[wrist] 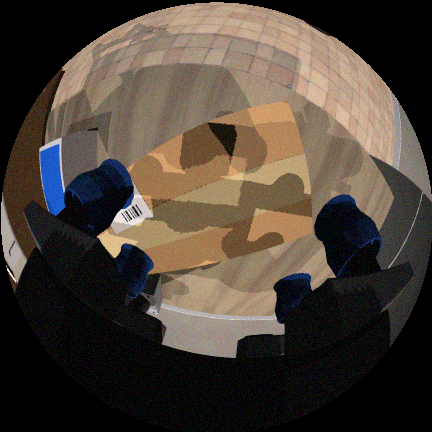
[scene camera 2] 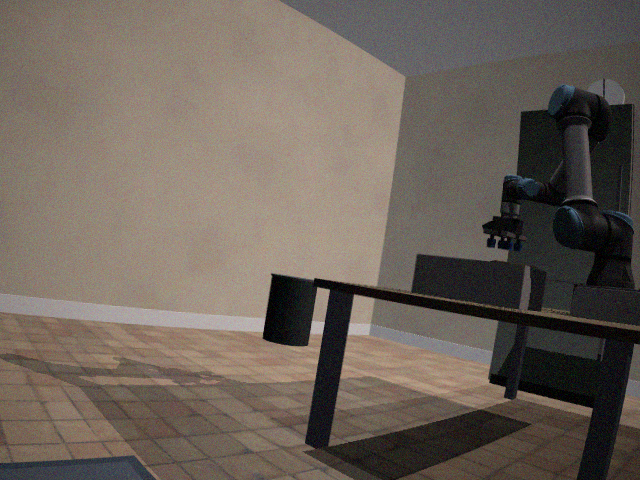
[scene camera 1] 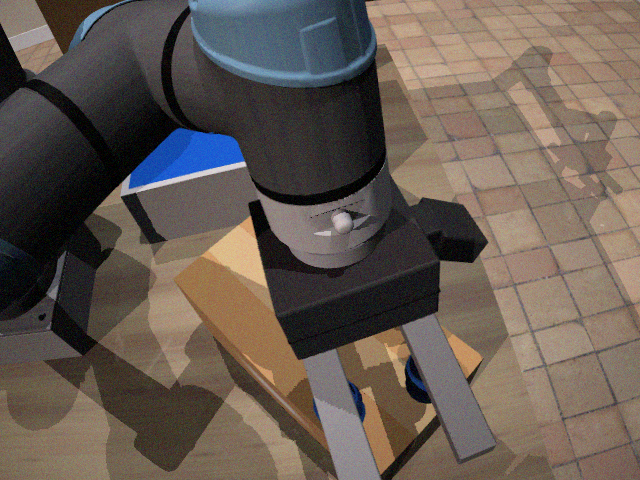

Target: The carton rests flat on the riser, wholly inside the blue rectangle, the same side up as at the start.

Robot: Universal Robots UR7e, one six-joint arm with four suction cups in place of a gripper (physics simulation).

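Note:
The cardboard carton lies flat on the table, turned at an angle beside the riser. Its white barcode label faces up, partly behind a cup in the wrist view. The grey riser bears the blue rectangle, partly hidden by the arm in scene camera 1. My gripper is open, suction off and holding nothing. Its four blue cups hang over the carton; the exact gap is hard to tell. The carton does not show clearly in scene camera 2.
The robot's base block stands on the table left of the carton in scene camera 1. The table has its edge beyond the carton, with tiled floor past it. A dark bin and a dark cabinet stand beyond the table.

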